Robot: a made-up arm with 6 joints. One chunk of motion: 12 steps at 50 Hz.
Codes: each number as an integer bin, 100 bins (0 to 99) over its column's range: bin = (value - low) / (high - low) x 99, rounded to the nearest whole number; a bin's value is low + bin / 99 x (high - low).
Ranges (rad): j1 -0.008..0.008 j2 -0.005..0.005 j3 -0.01..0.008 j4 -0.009..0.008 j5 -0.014..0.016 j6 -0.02..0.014
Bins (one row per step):
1: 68 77 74 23 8 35
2: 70 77 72 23 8 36
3: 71 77 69 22 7 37
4: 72 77 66 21 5 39
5: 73 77 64 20 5 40
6: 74 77 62 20 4 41
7: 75 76 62 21 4 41
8: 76 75 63 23 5 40
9: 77 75 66 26 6 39
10: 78 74 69 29 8 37
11: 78 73 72 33 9 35
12: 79 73 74 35 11 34
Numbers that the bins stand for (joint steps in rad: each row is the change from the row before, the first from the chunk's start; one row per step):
1: 0.00299 0.00278 0.00345 -0.00505 -0.01158 -0.00798
2: 0.00331 0.00278 0.00309 -0.00505 -0.01158 -0.00764
3: 0.00347 0.00278 0.00255 -0.00522 -0.01188 -0.00729
4: 0.00364 0.00278 0.00200 -0.00539 -0.01248 -0.00661
5: 0.00380 0.00278 0.00164 -0.00557 -0.01248 -0.00626
6: 0.00396 0.00278 0.00127 -0.00557 -0.01279 -0.00592
7: 0.00412 0.00268 0.00127 -0.00539 -0.01279 -0.00592
8: 0.00428 0.00258 0.00145 -0.00505 -0.01248 -0.00626
9: 0.00444 0.00258 0.00200 -0.00454 -0.01218 -0.00661
10: 0.00461 0.00247 0.00255 -0.00402 -0.01158 -0.00729
11: 0.00461 0.00237 0.00309 -0.00333 -0.01127 -0.00798
12: 0.00477 0.00237 0.00345 -0.00299 -0.01067 -0.00832

